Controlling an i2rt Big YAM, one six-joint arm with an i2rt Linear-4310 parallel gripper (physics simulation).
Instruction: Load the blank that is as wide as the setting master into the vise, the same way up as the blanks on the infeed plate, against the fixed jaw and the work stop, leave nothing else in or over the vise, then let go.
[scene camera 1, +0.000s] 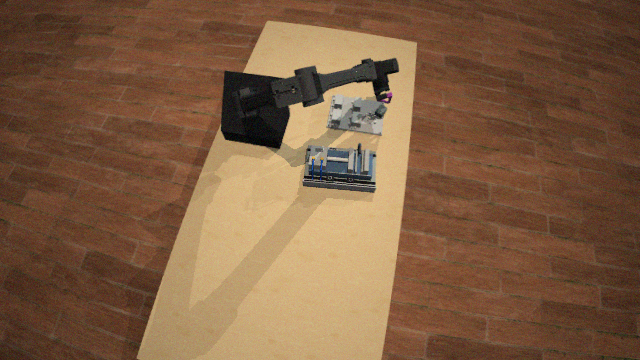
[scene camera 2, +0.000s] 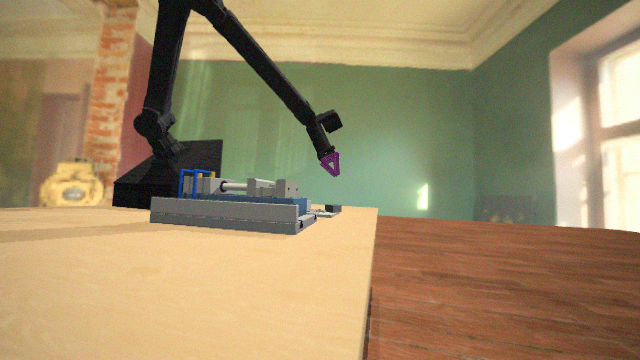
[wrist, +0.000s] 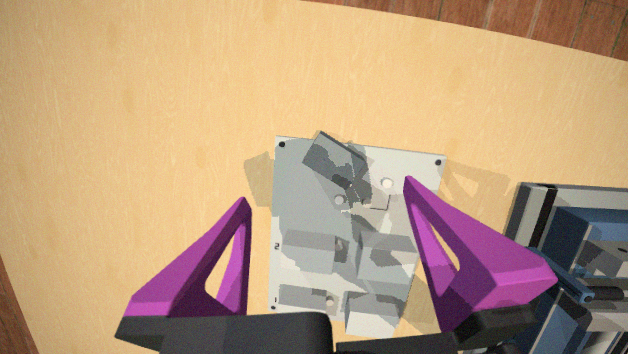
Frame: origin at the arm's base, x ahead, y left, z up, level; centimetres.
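Where they show: gripper, fingertip midpoint: (scene camera 1: 386, 94) (scene camera 2: 336, 175) (wrist: 324, 193); arm's base, link origin: (scene camera 2: 172, 156).
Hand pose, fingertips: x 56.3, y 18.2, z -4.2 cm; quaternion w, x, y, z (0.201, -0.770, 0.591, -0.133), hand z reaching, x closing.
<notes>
Each offset is from my fingertips to the centre of the thing. "spot": to the spot under its first point.
The pale infeed plate {dz -13.4, dx -11.8, dy -3.7 cm} (scene camera 1: 372, 131) (wrist: 295, 210) bears several light grey blocks, among them one block {dz -11.2, dx -12.0, dy +0.7 cm} (wrist: 307, 252) by mark 2 and another block {dz -11.2, dx -11.3, dy -8.2 cm} (wrist: 387, 260) beside it. A darker grey block {dz -11.8, dx -0.7, dy -0.6 cm} (scene camera 1: 381, 111) (scene camera 2: 333, 208) (wrist: 330, 159) lies askew at the plate's far end, partly over pins. I cannot tell which block is the setting master. The vise {dz -8.9, dx -14.7, dy -33.5 cm} (scene camera 2: 225, 210) (wrist: 565, 230) has two grey jaws, the outer jaw (scene camera 1: 366, 162) and the inner jaw (scene camera 1: 352, 161); a dark upright piece {spot: dz -4.4, dx -8.2, dy -27.8 cm} (scene camera 1: 359, 149) stands between them. My gripper (scene camera 1: 386, 99) (scene camera 2: 335, 172) (wrist: 324, 193) is open and empty, above the plate's far end.
The vise stands beside the plate, with blue hoops (scene camera 1: 317, 169) (scene camera 2: 187, 183) at its inner end. The arm's black base (scene camera 1: 255, 125) (scene camera 2: 145, 192) stands at the table's opposite side. The table edge (scene camera 2: 372, 250) runs just beyond the plate and vise.
</notes>
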